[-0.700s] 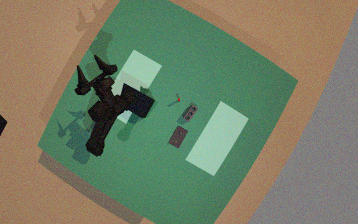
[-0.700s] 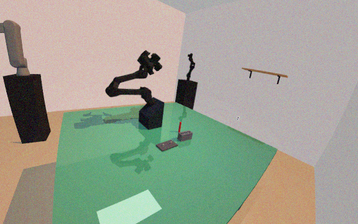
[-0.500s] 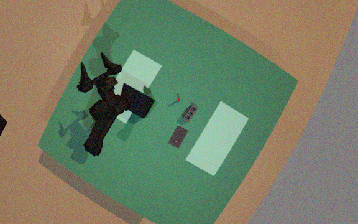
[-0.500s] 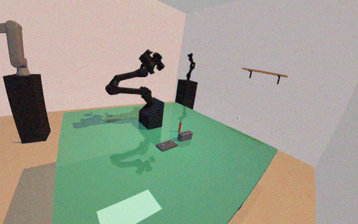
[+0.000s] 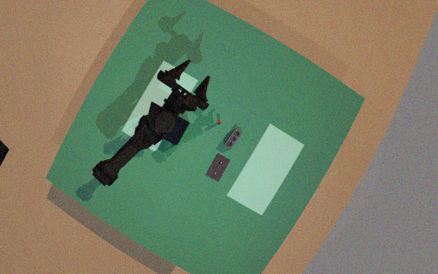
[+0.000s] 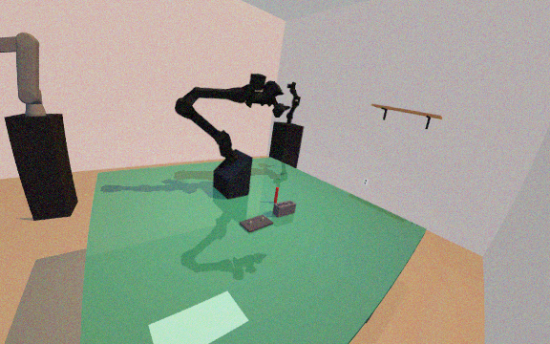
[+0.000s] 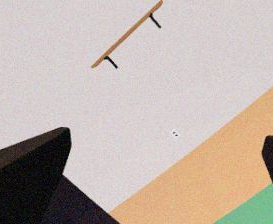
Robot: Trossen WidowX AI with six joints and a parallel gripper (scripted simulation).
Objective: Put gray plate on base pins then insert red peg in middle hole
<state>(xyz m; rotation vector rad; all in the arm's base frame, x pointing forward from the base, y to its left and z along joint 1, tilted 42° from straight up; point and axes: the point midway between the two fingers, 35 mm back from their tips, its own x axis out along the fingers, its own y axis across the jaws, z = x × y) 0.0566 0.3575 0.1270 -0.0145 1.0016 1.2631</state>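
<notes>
Right now my gripper tip is 23 cm short of the gray plate, 10 cm to the left of it and 45 cm above it. From my gripper tip the other things lie so: dark base 26 cm ahead, 26 cm to the right, 48 cm below; red peg 13 cm ahead, 8 cm to the right, 45 cm below.
</notes>
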